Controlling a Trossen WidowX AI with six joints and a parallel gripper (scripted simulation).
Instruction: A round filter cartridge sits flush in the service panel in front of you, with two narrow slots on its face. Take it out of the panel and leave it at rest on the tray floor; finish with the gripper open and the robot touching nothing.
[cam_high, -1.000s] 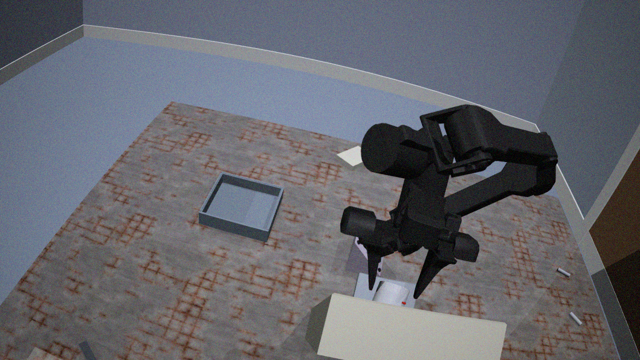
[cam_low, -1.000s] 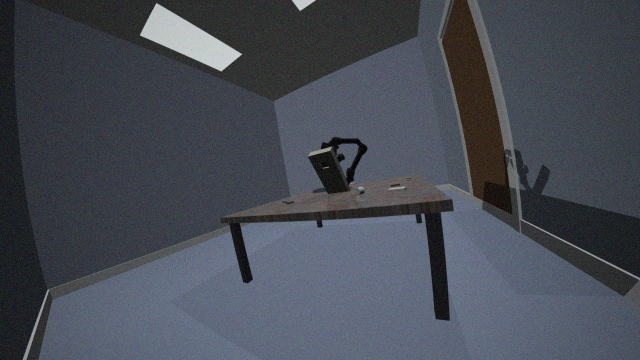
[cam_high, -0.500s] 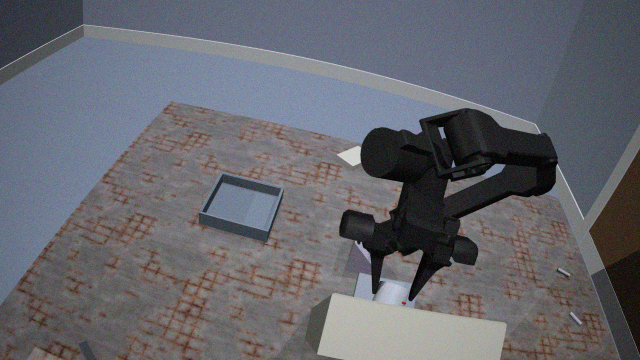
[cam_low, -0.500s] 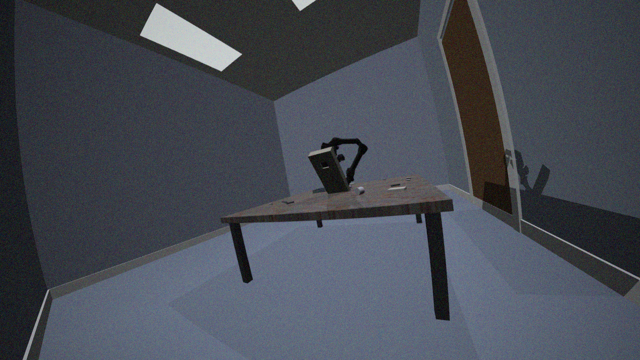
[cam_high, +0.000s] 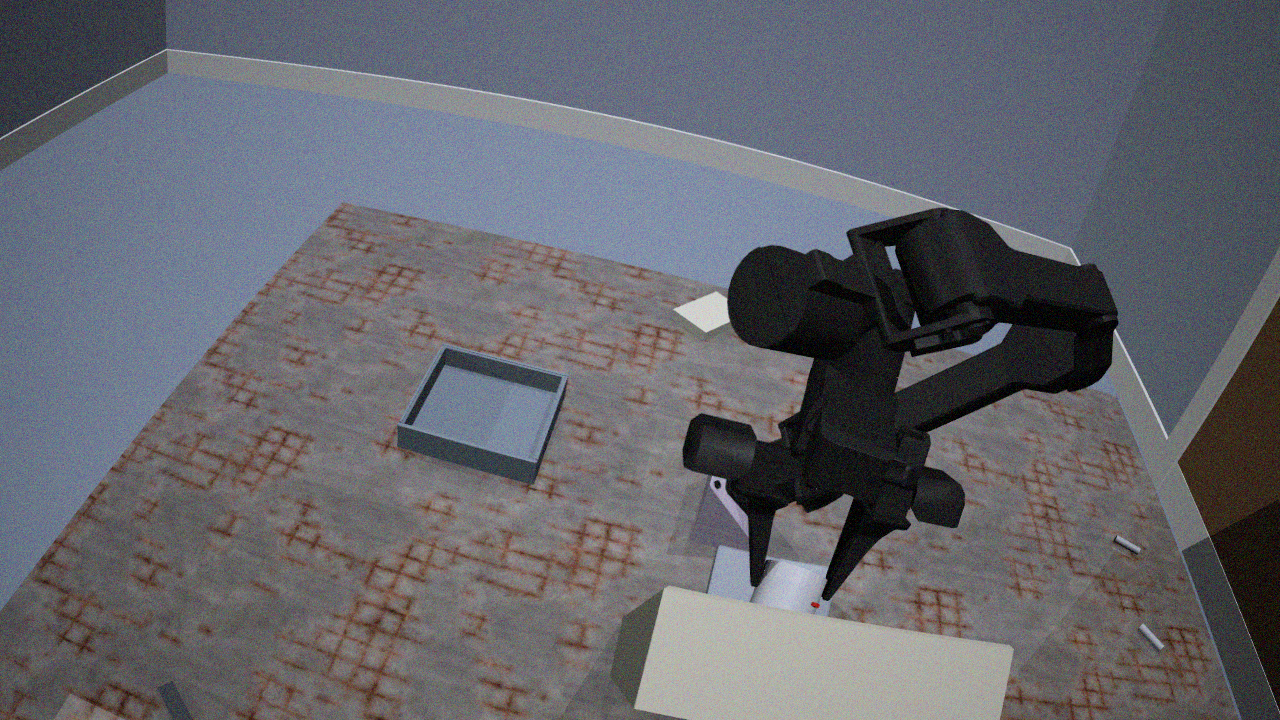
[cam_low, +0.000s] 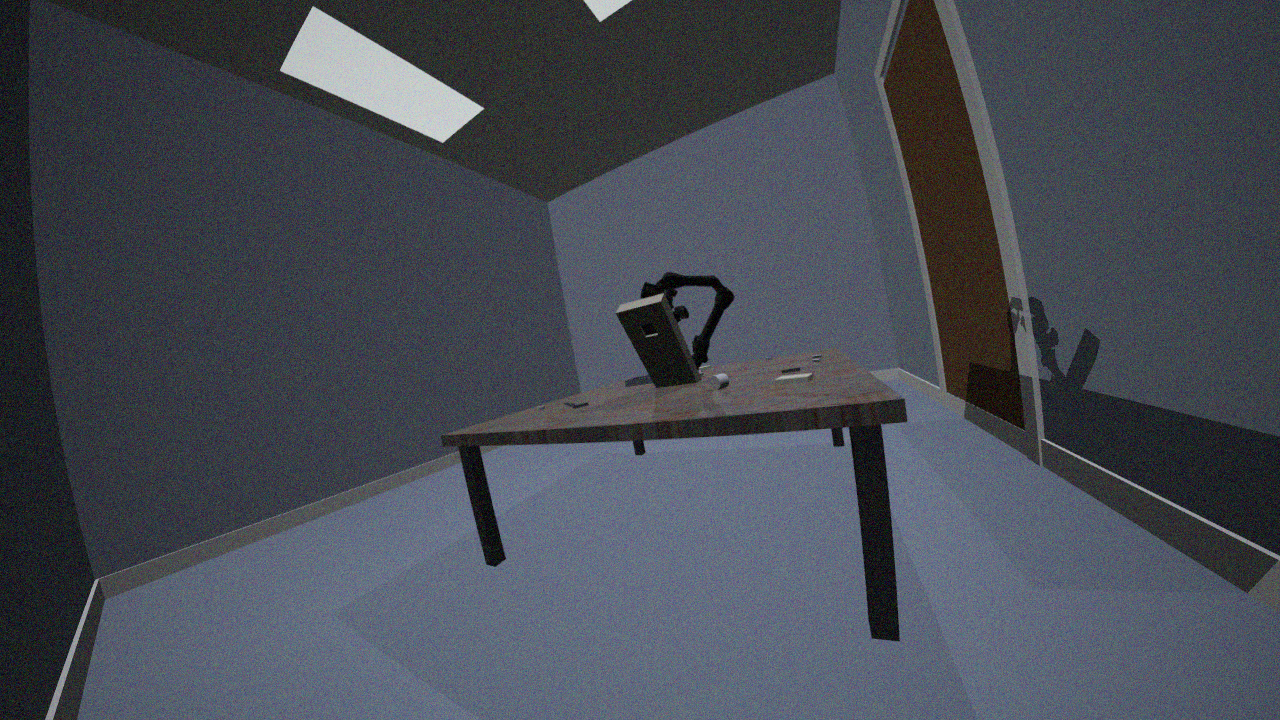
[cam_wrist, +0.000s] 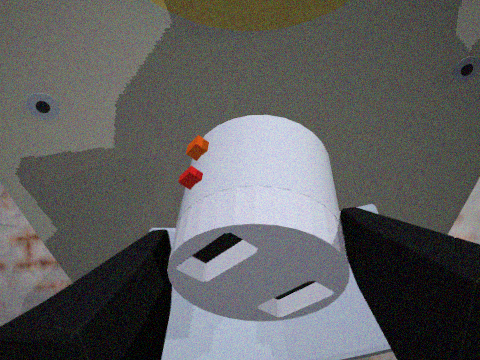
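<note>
Now: the cream service panel 4 cm ahead of my gripper tip, 3 cm below it and 1 cm to the right of it. The rest, counted from my gripper tip: tray 33 cm behind, 28 cm to the right, 20 cm below; round filter cartridge right at my gripper tip.
</note>
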